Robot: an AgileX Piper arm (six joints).
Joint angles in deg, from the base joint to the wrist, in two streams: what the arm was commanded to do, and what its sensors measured. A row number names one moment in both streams.
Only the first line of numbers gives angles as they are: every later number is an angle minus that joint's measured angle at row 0.
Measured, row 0:
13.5, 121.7, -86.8, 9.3, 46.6, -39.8
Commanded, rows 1 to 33:
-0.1, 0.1, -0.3, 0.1, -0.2, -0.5
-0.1, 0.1, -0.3, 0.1, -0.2, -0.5
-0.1, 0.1, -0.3, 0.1, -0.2, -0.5
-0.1, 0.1, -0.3, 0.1, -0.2, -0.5
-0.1, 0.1, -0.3, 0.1, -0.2, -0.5
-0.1, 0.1, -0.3, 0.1, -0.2, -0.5
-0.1, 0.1, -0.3, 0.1, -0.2, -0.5
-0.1, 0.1, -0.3, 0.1, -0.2, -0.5
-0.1, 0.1, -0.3, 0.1, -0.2, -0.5
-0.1, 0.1, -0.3, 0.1, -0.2, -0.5
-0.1, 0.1, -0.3, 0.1, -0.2, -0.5
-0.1, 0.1, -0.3, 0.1, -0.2, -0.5
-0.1, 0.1, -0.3, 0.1, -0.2, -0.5
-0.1, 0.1, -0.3, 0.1, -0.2, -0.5
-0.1, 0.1, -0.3, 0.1, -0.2, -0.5
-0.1, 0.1, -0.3, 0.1, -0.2, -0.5
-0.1, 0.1, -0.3, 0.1, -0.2, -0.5
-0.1, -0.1, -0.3, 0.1, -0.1, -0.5
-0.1, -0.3, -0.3, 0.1, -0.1, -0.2
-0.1, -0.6, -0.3, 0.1, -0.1, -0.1
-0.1, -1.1, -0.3, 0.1, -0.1, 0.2
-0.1, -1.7, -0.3, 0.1, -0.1, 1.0
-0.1, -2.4, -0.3, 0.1, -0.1, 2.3
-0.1, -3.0, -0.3, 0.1, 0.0, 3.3
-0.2, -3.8, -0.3, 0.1, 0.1, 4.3
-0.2, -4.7, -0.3, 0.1, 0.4, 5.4
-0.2, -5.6, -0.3, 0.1, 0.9, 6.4
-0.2, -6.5, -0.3, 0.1, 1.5, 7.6
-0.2, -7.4, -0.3, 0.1, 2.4, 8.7
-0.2, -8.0, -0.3, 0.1, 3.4, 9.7
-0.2, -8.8, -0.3, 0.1, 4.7, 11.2
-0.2, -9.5, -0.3, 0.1, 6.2, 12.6
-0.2, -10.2, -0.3, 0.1, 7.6, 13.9
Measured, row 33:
0.0, -7.3, 0.0, 0.0, 2.9, 9.2
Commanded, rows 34 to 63:
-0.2, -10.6, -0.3, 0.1, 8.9, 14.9
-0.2, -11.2, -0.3, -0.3, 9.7, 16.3
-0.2, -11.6, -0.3, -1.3, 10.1, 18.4
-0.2, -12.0, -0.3, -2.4, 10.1, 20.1
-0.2, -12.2, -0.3, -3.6, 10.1, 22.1
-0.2, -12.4, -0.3, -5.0, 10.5, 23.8
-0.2, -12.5, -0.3, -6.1, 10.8, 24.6
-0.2, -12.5, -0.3, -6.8, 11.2, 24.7
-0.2, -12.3, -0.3, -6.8, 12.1, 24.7
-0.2, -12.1, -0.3, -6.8, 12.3, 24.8
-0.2, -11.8, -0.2, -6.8, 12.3, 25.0
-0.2, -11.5, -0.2, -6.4, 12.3, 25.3
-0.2, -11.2, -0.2, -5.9, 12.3, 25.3
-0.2, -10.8, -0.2, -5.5, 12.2, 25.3
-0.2, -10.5, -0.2, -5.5, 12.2, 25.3
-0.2, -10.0, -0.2, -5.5, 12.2, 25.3
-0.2, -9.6, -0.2, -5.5, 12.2, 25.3
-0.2, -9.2, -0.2, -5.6, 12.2, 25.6
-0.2, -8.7, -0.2, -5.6, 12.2, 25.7
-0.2, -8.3, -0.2, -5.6, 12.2, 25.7
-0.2, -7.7, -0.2, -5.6, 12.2, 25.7
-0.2, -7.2, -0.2, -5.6, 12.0, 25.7
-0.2, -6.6, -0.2, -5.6, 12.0, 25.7
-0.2, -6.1, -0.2, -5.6, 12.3, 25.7
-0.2, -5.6, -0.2, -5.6, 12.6, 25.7
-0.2, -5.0, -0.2, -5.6, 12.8, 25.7
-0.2, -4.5, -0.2, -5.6, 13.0, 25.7
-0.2, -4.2, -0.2, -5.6, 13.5, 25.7
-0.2, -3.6, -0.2, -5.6, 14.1, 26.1
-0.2, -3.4, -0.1, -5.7, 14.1, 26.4
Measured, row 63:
0.0, -4.3, 0.0, -5.8, 13.0, 25.7
